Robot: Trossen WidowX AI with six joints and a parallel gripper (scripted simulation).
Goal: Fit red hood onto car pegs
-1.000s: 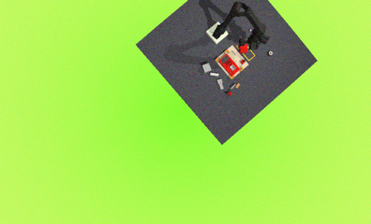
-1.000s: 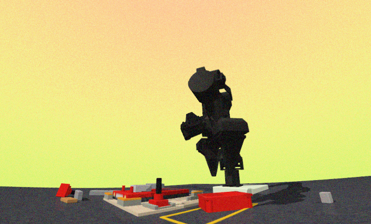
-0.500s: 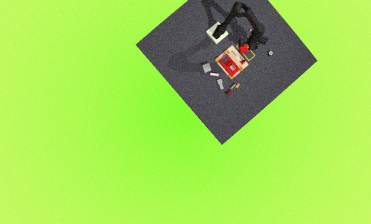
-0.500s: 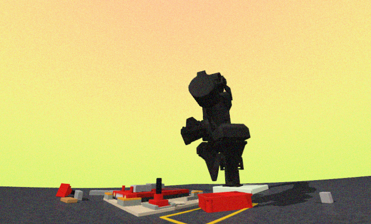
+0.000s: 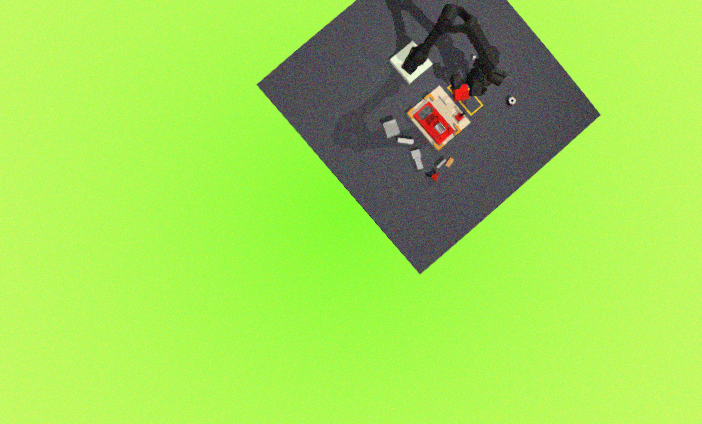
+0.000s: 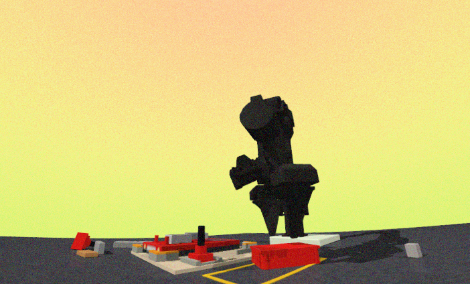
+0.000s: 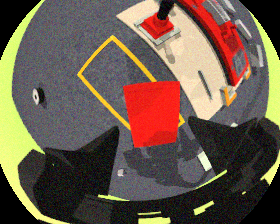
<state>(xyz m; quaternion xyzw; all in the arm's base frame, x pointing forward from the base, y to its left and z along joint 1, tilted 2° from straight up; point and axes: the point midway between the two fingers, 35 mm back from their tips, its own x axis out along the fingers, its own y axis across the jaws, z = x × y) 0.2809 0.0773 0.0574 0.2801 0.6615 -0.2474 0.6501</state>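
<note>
My gripper tip is 2 cm above the red hood. From my gripper tip the other things lie so: small grey piece: 6 cm behind, 18 cm to the left, 3 cm below; then beige jig: 20 cm to the right, 3 cm below; then grey engine block: 4 cm ahead, 23 cm to the right, 2 cm below.
</note>
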